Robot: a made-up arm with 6 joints.
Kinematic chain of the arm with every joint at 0, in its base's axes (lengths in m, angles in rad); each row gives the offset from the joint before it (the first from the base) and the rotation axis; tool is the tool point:
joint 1: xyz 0 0 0.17 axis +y
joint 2: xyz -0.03 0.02 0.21 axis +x
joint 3: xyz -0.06 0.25 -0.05 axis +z
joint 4: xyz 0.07 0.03 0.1 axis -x
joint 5: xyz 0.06 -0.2 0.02 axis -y
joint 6: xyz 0.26 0 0.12 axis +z
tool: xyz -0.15 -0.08 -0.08
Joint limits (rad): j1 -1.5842..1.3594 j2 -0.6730..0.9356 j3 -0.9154..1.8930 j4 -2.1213..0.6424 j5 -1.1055..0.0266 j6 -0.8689..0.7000
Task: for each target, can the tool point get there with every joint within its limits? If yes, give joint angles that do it. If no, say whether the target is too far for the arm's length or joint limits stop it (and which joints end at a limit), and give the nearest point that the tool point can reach.
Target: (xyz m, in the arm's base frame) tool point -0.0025 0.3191 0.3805
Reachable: yes | joints -0.7188 0.3820 0.2213 -1.1730 -0.7738 -0.3772
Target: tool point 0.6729 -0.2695 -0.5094
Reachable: no: joint limits stop it (at a limit: joint 1, joint 2, joint 6) | nearest point 0.5413 -0.0680 -0.0564 | short by 0.513 m
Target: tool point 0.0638 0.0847 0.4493
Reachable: yes | joints -0.3320 0.6260 0.0578 -0.3745 -0.3648 -0.3202
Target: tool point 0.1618 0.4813 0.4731
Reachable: yes | joints 0.2680 0.4517 1.5106 -0.8049 -0.2582 -0.3339
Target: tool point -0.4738 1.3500 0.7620
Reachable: no: too far | nearest point -0.3016 0.6703 0.5468 | short by 0.733 m
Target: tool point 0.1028 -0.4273 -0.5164
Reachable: no: joint limits stop it (at a limit: joint 2, joint 3, joint 4, joint 6) | nearest point 0.0411 -0.0608 -0.1042 | short by 0.555 m
